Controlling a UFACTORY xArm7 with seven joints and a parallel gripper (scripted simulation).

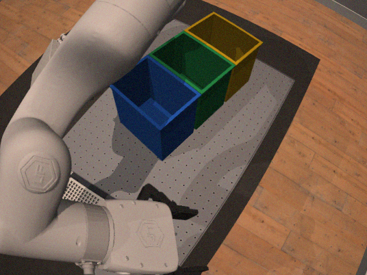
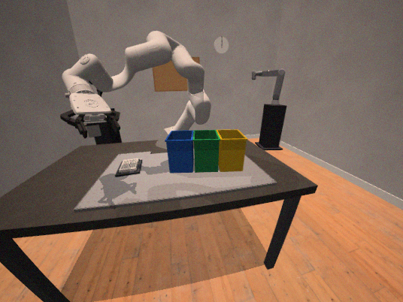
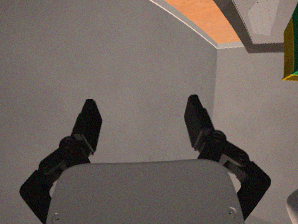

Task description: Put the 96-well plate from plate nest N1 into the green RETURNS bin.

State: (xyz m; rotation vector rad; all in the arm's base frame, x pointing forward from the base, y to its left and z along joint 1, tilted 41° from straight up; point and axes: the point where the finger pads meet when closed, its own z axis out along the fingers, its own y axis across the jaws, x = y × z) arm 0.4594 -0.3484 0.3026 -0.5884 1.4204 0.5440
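My hand is 28 cm past the white 96-well plate, 10 cm to the left of it and 27 cm above it. Round my hand: blue bin 31 cm behind, 20 cm to the left, 20 cm below; green bin 31 cm behind, 33 cm to the left, 20 cm below; dark plate nest 28 cm behind, 10 cm to the right, 28 cm below.
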